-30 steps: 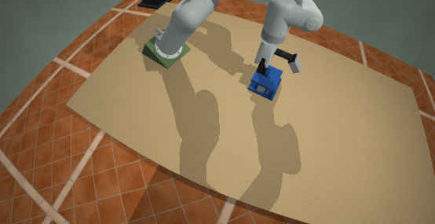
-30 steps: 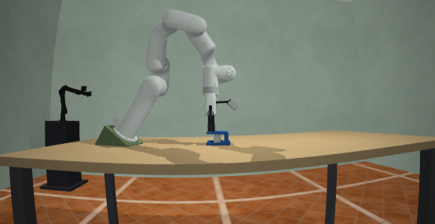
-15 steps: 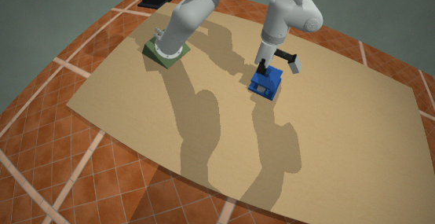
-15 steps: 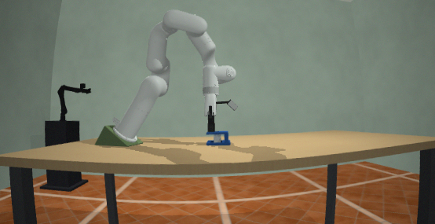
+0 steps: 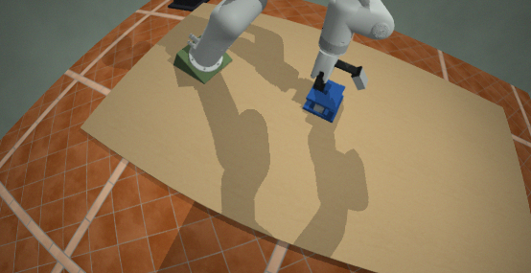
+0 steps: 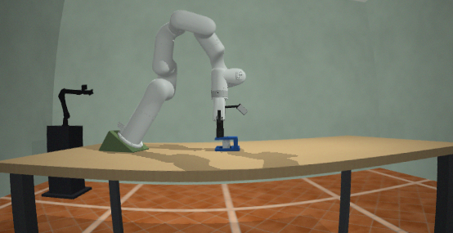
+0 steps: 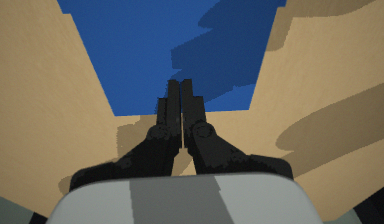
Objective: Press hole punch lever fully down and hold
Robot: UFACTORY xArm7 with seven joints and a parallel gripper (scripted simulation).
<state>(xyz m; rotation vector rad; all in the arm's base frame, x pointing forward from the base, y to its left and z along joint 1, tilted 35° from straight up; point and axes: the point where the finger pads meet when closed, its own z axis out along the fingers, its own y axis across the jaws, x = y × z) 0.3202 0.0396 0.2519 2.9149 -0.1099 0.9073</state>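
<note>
Right now the lever is 30 mm ahead of my hand and 30 mm below it. From my hand the other things lie so: hole punch: 40 mm ahead, 40 mm below.
</note>
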